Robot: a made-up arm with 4 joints.
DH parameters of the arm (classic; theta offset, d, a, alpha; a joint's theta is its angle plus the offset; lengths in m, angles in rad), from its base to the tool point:
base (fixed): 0 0.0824 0 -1.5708
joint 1: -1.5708 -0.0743 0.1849 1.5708
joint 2: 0 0.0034 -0.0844 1.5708
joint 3: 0 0.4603 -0.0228 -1.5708
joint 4: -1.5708 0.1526 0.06 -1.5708
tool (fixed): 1.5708 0.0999 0 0
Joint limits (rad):
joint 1: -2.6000..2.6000
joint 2: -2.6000..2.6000
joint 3: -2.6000..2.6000
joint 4: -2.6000..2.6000
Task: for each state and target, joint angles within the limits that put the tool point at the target. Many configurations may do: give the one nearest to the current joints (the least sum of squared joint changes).
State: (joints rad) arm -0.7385 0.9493 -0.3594 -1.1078
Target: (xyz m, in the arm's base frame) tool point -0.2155 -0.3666 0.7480
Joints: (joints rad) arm -0.0977 1.1022 -0.4600 -1.0159
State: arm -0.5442 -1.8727 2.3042 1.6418
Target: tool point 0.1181 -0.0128 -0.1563
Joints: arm -0.3080 -1.1386 2.2283 1.2868
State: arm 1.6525 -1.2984 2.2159 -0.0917
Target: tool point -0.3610 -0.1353 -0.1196
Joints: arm 1.2342 -1.0775 2.3761 -0.3459
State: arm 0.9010 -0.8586 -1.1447 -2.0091
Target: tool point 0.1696 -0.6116 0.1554
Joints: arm 1.5889 -0.2056 -1.8356 -1.9662
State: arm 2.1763 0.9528 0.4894 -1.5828
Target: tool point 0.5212 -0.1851 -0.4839
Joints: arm 2.5711 1.7625 0.1928 -1.8288
